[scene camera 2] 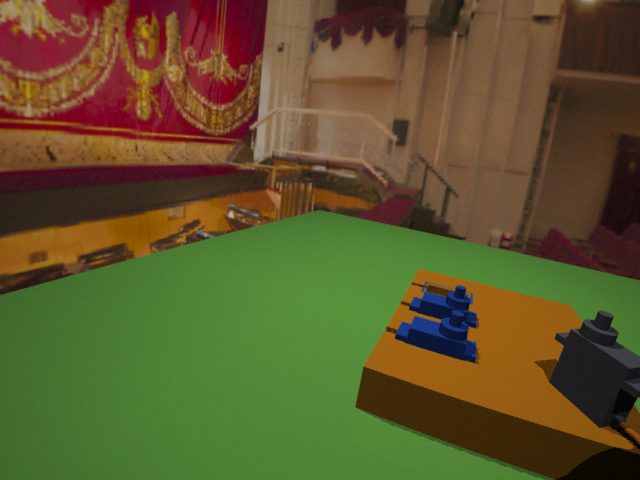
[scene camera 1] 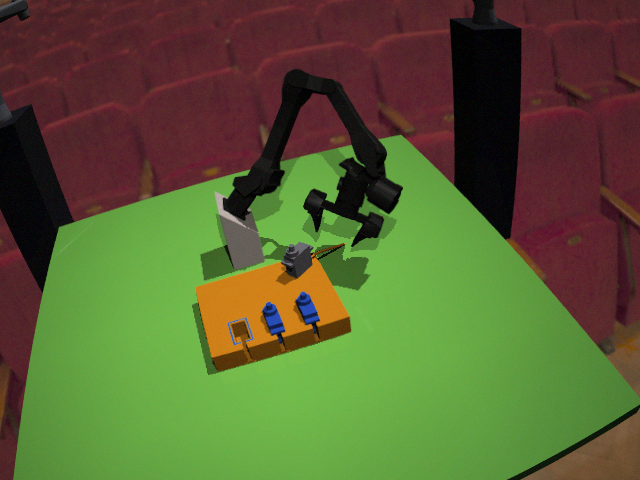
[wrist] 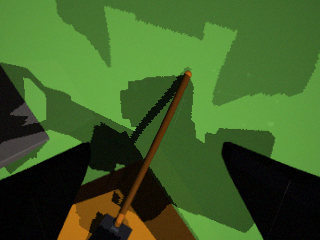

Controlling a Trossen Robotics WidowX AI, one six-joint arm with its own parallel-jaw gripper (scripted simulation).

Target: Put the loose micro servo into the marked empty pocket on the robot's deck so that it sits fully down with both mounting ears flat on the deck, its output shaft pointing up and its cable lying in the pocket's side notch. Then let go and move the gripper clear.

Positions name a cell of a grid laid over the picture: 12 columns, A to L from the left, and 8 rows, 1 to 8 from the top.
Labels:
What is my gripper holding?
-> Nothing.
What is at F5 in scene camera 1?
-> A grey micro servo.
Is my gripper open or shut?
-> Open.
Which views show my gripper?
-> Scene camera 1 and the wrist view only.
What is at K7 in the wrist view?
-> My gripper.

